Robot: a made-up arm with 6 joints.
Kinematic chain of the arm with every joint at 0, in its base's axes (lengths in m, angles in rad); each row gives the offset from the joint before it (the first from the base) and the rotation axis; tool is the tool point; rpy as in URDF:
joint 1: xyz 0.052 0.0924 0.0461 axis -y
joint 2: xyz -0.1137 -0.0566 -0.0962 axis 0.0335 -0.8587 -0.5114
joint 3: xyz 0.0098 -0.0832 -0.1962 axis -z
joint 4: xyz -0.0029 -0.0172 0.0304 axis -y
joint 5: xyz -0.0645 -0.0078 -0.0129 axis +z
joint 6: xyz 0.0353 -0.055 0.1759 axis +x
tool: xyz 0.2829 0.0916 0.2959 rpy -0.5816 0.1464 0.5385
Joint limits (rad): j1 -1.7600..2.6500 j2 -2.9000..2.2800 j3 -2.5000..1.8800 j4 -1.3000..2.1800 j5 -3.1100..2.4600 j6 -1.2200..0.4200
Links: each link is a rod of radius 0.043 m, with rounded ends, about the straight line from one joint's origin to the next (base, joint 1, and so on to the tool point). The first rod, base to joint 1, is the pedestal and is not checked.
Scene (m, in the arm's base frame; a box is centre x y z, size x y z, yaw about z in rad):
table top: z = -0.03
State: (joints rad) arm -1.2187 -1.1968 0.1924 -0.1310 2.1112 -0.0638
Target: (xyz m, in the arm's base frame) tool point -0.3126 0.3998 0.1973
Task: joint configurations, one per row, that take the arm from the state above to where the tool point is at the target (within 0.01 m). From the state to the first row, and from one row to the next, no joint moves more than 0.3 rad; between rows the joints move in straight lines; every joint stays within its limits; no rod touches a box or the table.
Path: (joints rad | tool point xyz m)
1: -1.2858 -1.4126 0.0750 -0.2361 1.8384 -0.1690 | 0.2224 0.2611 0.0583
2: -1.3529 -1.6285 -0.0425 -0.3412 1.5657 -0.2742 | 0.1384 0.3177 0.0450
3: -1.4200 -1.8443 -0.1599 -0.4463 1.2929 -0.3794 | 0.0664 0.3567 0.1004
4: -1.3732 -2.1156 -0.1373 -0.6762 1.1283 -0.5979 | -0.0038 0.3635 0.2169
5: -1.3265 -2.3869 -0.1148 -0.9062 0.9638 -0.8165 | -0.0157 0.3026 0.3478
6: -1.3883 -2.2653 -0.0384 -0.8872 1.1038 -0.5720 | -0.0900 0.3595 0.3162
7: -1.4502 -2.1437 0.0380 -0.8682 1.2438 -0.3276 | -0.1617 0.3933 0.2795
8: -1.5120 -2.0222 0.1144 -0.8492 1.3839 -0.0832 | -0.2253 0.4075 0.2445
9: -1.5738 -1.9006 0.1908 -0.8302 1.5239 0.1613 | -0.2765 0.4074 0.2162
10: -1.6357 -1.7790 0.2672 -0.8112 1.6639 0.4057 | -0.3126 0.3998 0.1973

